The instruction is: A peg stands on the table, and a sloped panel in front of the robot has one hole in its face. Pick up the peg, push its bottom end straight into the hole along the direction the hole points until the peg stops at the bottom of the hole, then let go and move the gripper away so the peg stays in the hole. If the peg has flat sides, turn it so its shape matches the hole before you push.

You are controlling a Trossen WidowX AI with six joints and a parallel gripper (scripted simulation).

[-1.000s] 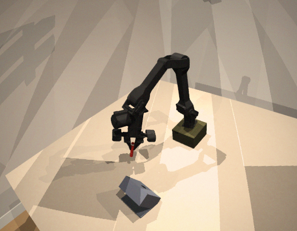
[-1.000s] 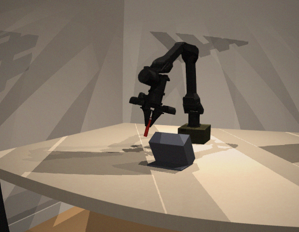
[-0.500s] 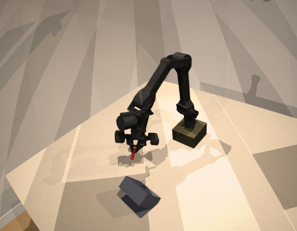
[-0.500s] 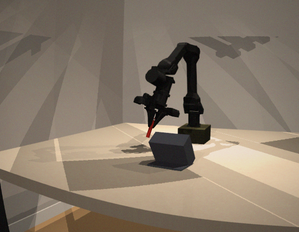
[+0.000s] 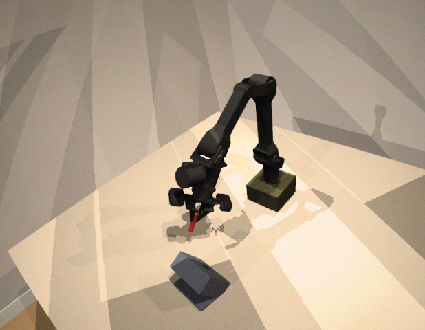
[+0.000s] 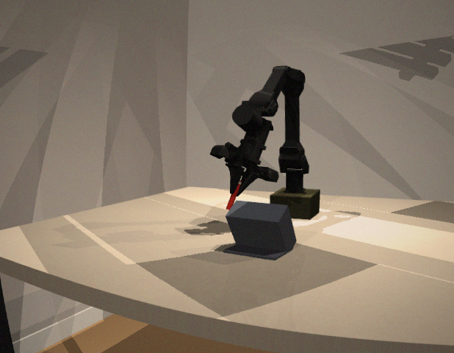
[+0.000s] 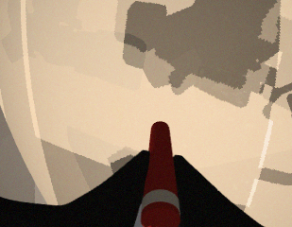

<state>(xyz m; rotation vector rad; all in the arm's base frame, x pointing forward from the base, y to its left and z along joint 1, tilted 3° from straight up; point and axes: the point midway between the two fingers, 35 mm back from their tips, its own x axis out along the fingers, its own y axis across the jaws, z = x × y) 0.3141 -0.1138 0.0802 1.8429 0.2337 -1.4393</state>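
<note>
My gripper tip is now 13 cm short of the sloped panel, 10 cm to the right of it and 5 cm above it. From my gripper tip the other things lie so: red peg: 1 cm to the left, 2 cm above; then flat foot plate: 16 cm ahead, 9 cm to the left, 10 cm below.
</note>
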